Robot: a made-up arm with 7 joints.
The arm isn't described. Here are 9 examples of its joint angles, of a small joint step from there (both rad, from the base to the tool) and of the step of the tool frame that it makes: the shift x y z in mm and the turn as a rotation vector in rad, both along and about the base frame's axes.
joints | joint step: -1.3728 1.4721 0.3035 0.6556 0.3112 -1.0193 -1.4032 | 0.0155 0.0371 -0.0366 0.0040 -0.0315 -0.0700 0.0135
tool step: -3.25 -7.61 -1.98 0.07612 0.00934 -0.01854
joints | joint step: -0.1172 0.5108 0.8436 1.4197 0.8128 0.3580 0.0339 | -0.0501 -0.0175 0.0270 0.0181 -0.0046 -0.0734 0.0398
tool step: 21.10 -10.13 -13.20 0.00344 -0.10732 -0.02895
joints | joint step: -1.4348 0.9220 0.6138 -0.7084 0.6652 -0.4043 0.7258 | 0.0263 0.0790 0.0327 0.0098 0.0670 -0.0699 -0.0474
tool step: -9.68 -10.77 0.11 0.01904 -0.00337 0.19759
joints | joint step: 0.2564 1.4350 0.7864 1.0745 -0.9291 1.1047 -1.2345 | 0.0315 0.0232 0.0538 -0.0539 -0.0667 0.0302 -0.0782
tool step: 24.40 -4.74 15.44 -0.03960 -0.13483 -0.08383
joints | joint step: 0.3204 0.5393 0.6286 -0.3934 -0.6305 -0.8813 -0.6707 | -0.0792 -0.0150 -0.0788 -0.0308 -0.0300 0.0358 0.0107
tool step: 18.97 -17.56 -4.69 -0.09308 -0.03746 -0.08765
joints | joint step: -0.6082 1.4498 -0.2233 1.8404 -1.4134 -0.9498 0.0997 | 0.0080 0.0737 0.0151 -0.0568 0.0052 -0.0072 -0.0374
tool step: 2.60 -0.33 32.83 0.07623 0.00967 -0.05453
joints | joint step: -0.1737 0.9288 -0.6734 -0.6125 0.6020 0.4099 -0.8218 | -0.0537 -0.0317 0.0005 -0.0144 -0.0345 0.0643 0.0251
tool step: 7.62 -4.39 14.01 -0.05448 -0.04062 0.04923
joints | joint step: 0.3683 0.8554 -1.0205 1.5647 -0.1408 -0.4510 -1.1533 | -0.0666 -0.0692 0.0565 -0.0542 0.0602 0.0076 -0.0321
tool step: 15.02 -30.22 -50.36 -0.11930 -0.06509 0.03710
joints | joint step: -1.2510 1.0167 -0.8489 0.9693 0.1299 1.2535 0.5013 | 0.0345 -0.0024 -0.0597 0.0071 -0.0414 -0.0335 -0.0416
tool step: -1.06 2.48 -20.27 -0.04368 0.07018 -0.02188
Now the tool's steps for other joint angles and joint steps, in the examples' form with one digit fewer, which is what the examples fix.
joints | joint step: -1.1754 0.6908 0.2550 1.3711 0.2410 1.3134 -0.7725 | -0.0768 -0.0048 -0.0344 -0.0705 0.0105 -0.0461 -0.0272
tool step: 40.9 -5.6 37.6 0.0442 -0.1602 -0.0832
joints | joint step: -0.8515 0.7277 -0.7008 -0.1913 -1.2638 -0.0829 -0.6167 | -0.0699 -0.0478 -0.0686 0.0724 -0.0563 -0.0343 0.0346
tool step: 5.4 -16.1 -9.7 -0.0310 0.0522 0.0068
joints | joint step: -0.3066 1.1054 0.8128 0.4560 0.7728 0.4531 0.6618 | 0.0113 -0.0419 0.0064 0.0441 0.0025 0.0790 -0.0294
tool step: -8.8 14.9 -29.1 -0.1261 0.0233 0.0950
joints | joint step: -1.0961 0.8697 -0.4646 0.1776 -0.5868 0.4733 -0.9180 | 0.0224 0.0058 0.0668 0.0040 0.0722 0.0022 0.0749
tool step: -1.5 22.5 13.6 0.0223 -0.0834 0.1297
